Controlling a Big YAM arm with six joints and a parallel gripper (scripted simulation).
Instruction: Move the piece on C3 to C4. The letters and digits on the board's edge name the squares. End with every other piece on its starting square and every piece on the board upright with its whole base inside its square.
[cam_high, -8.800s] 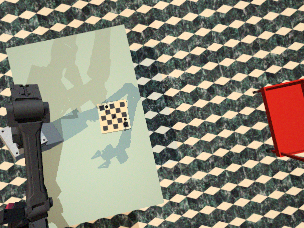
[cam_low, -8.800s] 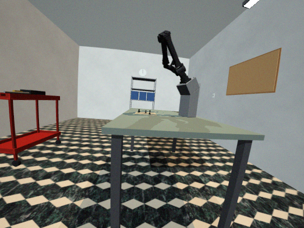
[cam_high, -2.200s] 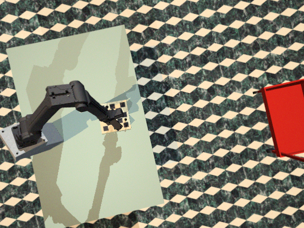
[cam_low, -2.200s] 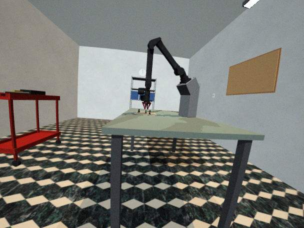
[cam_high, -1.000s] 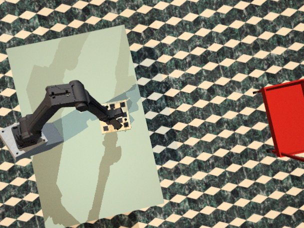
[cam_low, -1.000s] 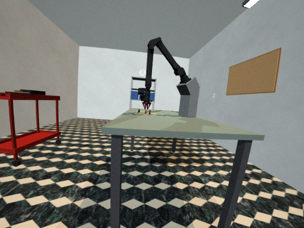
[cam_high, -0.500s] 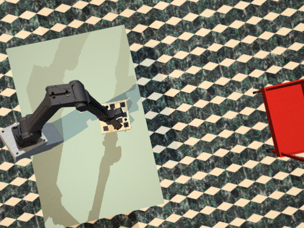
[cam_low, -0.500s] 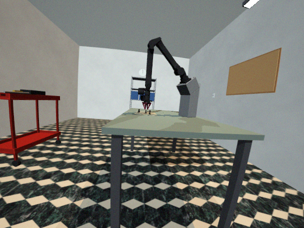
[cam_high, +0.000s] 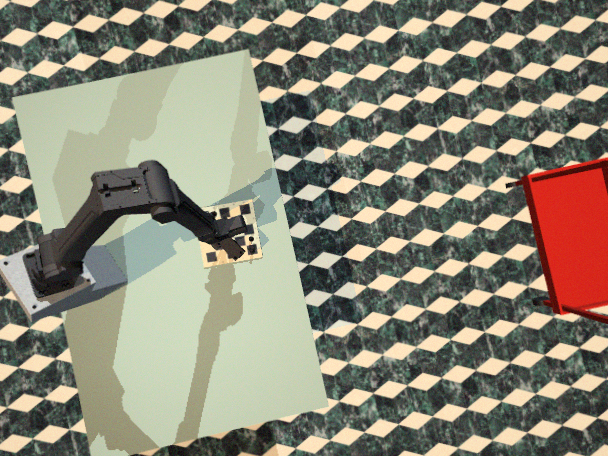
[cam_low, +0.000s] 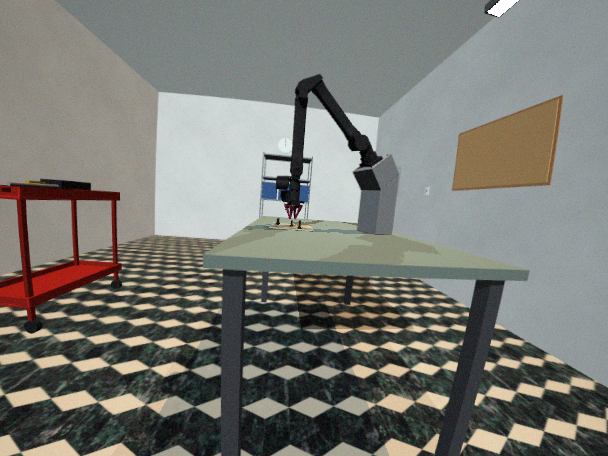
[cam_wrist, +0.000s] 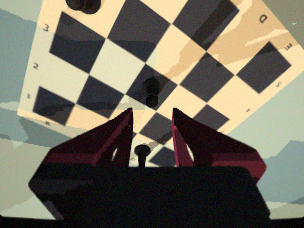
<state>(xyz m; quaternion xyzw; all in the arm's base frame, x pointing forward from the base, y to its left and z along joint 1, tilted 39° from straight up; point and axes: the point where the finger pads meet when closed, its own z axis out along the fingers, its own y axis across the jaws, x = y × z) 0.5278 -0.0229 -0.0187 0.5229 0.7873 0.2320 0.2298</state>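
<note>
The small chessboard is 5 cm below my hand.
</note>
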